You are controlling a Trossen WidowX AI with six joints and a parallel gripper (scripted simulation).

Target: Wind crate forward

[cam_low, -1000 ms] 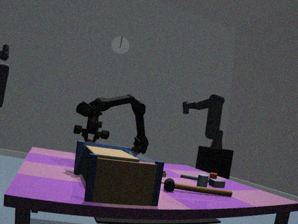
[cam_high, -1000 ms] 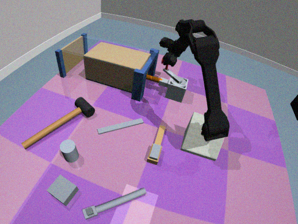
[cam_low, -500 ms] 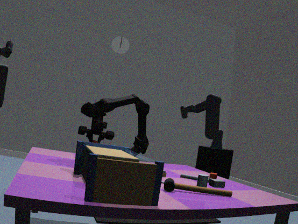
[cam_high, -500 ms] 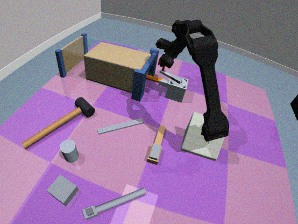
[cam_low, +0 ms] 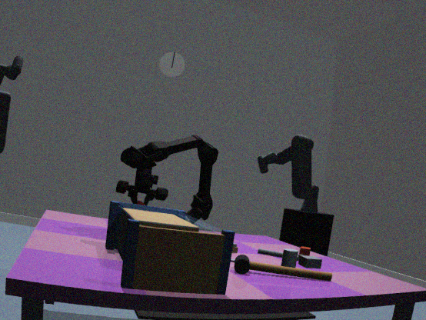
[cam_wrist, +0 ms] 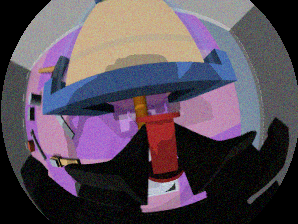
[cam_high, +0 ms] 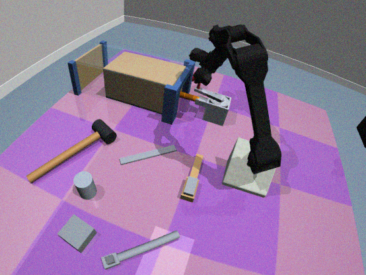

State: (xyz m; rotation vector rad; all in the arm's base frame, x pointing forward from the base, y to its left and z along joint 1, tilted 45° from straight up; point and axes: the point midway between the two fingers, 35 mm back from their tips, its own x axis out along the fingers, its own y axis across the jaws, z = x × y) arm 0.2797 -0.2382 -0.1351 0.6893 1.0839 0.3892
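My gripper tip is now 5 cm short of the blue frame, 3 cm above it and 2 cm to the right of it. Round my gripper tip: grey winch: 13 cm behind, 10 cm below, 1 cm to the left; grey crank handle: 5 cm behind, 3 cm below, 1 cm to the left; red knob: 2 cm behind.
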